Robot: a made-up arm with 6 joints.
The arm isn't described. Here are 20 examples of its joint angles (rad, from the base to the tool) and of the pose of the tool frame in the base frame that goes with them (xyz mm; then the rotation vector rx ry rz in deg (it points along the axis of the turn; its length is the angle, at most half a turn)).
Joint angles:
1: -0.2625 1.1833 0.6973 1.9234 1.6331 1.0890
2: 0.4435 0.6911 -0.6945 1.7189 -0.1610 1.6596
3: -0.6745 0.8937 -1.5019 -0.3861 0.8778 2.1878
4: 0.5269 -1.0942 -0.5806 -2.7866 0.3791 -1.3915
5: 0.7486 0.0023 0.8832 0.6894 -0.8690 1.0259
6: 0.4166 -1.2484 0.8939 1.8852 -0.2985 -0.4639
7: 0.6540 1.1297 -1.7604 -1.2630 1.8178 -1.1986
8: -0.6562 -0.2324 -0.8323 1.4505 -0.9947 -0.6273
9: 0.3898 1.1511 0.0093 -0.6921 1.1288 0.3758
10: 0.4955 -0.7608 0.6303 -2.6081 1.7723 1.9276
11: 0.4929 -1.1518 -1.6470 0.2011 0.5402 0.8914
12: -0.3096 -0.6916 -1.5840 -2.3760 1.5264 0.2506
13: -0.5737 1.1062 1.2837 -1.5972 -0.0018 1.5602
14: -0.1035 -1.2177 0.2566 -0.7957 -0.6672 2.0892
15: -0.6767 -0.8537 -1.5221 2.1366 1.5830 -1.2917
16: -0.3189 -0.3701 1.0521 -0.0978 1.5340 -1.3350
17: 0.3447 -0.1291 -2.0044 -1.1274 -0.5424 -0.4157
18: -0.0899 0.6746 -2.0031 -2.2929 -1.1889 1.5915
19: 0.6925 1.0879 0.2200 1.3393 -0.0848 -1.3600
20: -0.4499 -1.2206 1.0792 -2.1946 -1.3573 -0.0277
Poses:
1: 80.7 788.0 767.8 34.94 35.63 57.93
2: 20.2 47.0 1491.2 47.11 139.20 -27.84
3: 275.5 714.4 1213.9 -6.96 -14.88 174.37
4: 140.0 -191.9 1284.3 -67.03 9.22 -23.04
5: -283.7 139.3 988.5 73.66 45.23 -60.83
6: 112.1 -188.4 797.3 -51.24 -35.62 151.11
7: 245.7 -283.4 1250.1 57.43 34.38 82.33
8: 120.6 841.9 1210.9 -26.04 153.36 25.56
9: -33.4 420.8 1385.1 26.46 14.53 -71.96
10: -137.1 -167.0 809.6 97.35 -56.95 -87.92
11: 249.7 129.5 1496.3 -46.73 91.16 10.00
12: 348.9 694.7 1318.9 -123.17 21.91 21.01
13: 78.2 594.7 501.6 -90.67 114.96 30.21
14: 17.9 39.2 1180.9 58.11 -0.13 -124.03
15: 253.7 850.9 1082.7 117.59 4.43 42.04
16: -80.4 208.6 806.2 -91.32 -84.01 109.95
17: 442.2 252.0 1302.3 -90.98 101.60 -36.64
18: 433.0 224.0 1170.8 80.69 126.78 69.36
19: -81.1 277.7 1474.8 31.97 -8.30 71.41
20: 172.8 82.9 980.8 80.38 34.15 -106.49
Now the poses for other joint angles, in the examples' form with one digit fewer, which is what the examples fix.
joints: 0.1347 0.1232 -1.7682 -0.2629 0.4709 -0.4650
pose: 429 287 1395 10.1 123.7 26.8
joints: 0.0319 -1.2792 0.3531 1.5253 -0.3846 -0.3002
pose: 109 -136 1155 -47.6 40.6 136.3
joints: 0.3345 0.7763 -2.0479 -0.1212 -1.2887 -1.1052
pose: 472 90 1215 -16.0 -154.8 -12.6
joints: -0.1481 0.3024 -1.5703 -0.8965 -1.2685 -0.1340
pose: 389 445 1266 85.2 -78.7 132.4
